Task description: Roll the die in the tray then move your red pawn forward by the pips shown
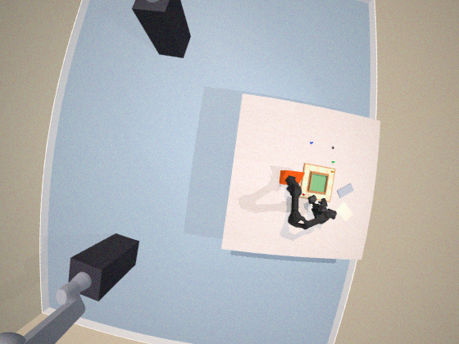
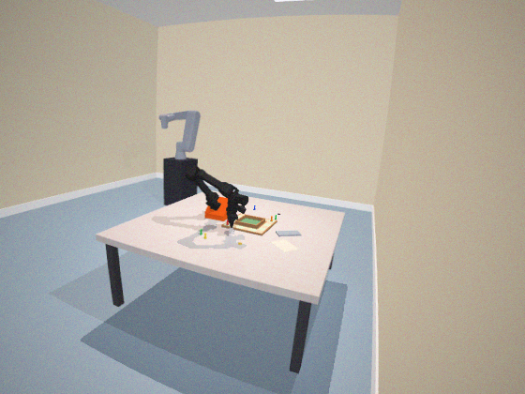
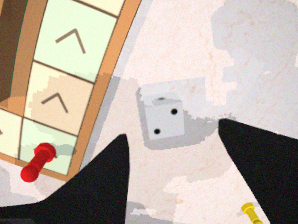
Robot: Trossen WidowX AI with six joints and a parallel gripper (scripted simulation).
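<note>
The white die lies 3 cm below my gripper tip. Round my gripper tip: yellow pawn: 7 cm behind, 17 cm to the right, 2 cm below; green tray: 3 cm ahead, 19 cm to the left, 3 cm below; red pawn: 7 cm behind, 7 cm to the left, 1 cm below.
</note>
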